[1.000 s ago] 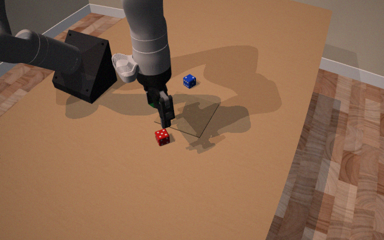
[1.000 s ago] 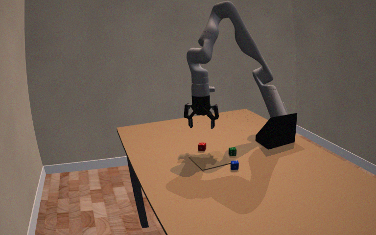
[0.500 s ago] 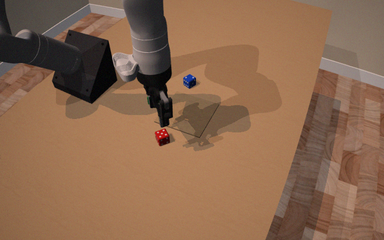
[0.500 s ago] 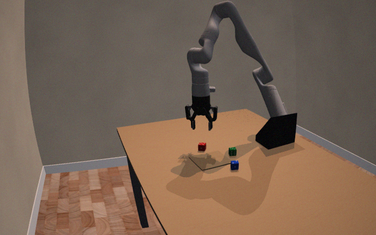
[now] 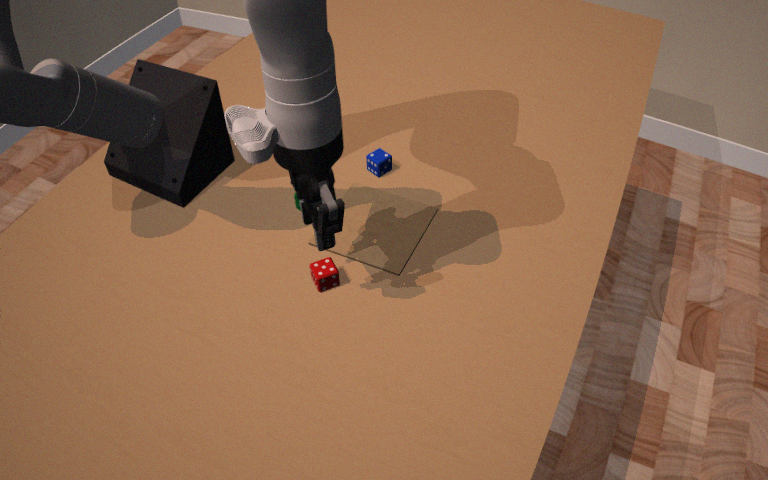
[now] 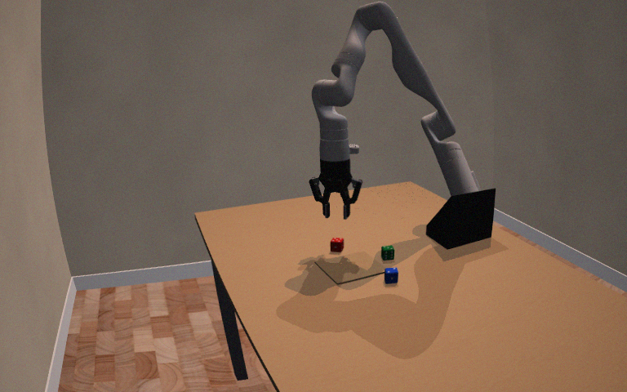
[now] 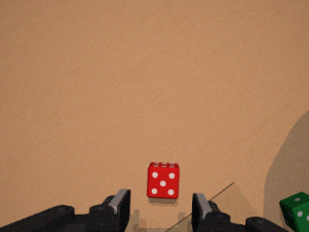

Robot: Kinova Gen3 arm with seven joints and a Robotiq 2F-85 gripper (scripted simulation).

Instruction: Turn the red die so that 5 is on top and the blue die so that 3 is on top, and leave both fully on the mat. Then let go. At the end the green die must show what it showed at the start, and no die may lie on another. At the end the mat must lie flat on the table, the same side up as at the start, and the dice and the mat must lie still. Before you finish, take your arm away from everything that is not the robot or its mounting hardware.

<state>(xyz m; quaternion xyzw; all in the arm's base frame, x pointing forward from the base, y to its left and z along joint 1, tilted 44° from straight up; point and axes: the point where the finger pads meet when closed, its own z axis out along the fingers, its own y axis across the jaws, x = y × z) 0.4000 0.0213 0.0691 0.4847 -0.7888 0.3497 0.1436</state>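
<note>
Now: hand 90 mm above the red die. The rest, counted from my hand: thin tan mat: 120 mm to the left, 110 mm below, 10 mm behind; blue die: 230 mm to the left, 90 mm below, 80 mm behind; green die: 110 mm behind, 100 mm to the left, 90 mm below.
</note>
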